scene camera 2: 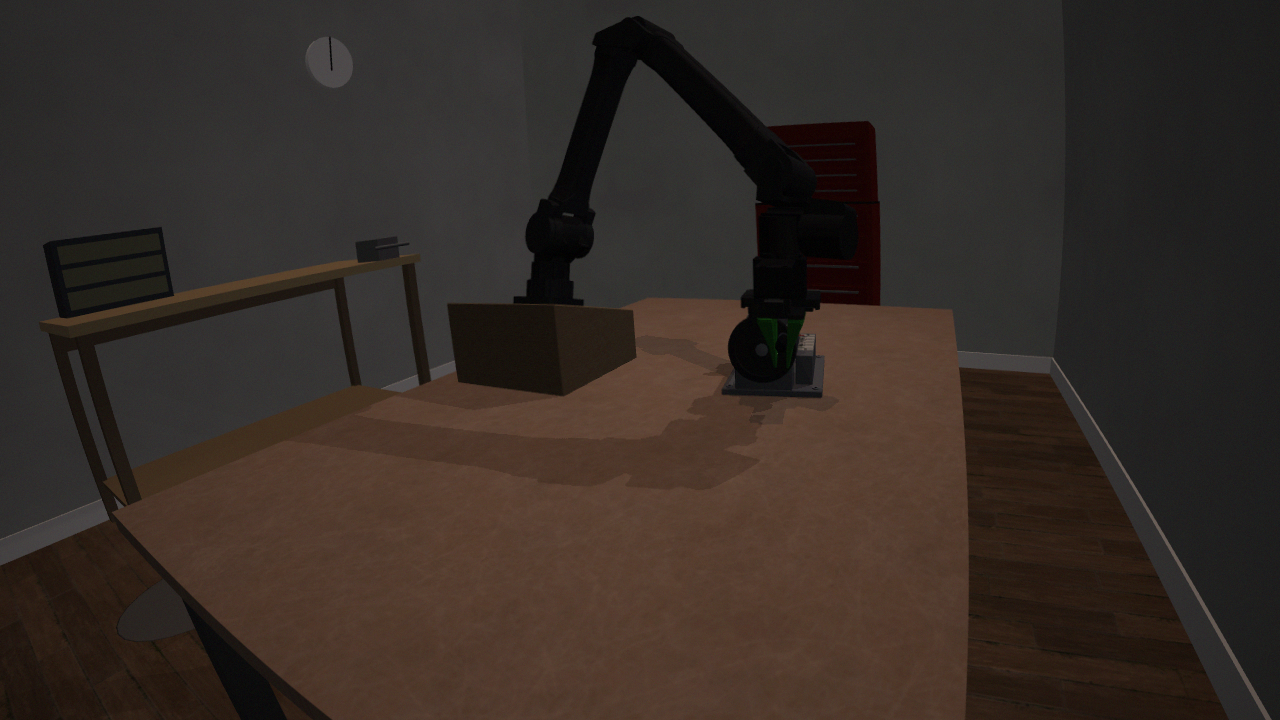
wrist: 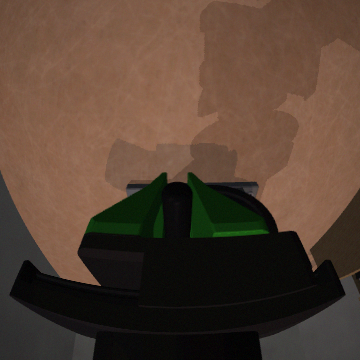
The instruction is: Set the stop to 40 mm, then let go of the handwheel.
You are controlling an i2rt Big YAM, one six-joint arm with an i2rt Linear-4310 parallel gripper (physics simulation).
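Frame: origin at the arm's base, x right, y back, z down, level; centimetres.
Seen in the pictures: gripper, fingertip midpoint: (scene camera 2: pixel 781 366) (wrist: pixel 176 179); arm's base, link origin: (scene camera 2: pixel 549 306).
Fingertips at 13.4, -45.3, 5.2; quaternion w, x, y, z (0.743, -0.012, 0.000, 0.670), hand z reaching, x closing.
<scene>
Pixels of each thing's middle, then the offset from my fingertips to it, as dx, dy, dz. "spot": a spot on its surface instead. Level surfaces: height alone.
- black handwheel, surface spot: (wrist: pixel 266 212) (scene camera 2: pixel 731 354) spot: -2.1, +7.7, -0.8
- light block with small marks, surface spot: (scene camera 2: pixel 808 342) spot: -15.6, -1.4, +0.4
- handwheel's black handle, body centre: (wrist: pixel 177 220) (scene camera 2: pixel 782 342) -0.5, +0.0, -3.2
- table, surface height: dz +6.0
The black handwheel (scene camera 2: pixel 744 351) (wrist: pixel 266 212) stands upright on the side of the stop unit, whose grey base plate (scene camera 2: pixel 810 389) (wrist: pixel 222 185) rests on the table. A light block with small marks (scene camera 2: pixel 808 342) shows behind the wheel in the scene view; its reading is too small to tell. The handwheel's black handle (wrist: pixel 177 210) points up between my green fingers in the wrist view. My gripper (scene camera 2: pixel 783 361) (wrist: pixel 176 179) points down and is shut on the handle, one finger on each side. The fingers and gripper body hide much of the wheel and the unit in the wrist view.
A brown box (scene camera 2: pixel 508 349) (wrist: pixel 345 245) stands on the table (scene camera 2: pixel 626 573) beside my arm's base. A wooden side bench (scene camera 2: pixel 268 282) stands at the left wall and a red cabinet (scene camera 2: pixel 850 170) behind the arm. The table's long right edge runs near the unit.
</scene>
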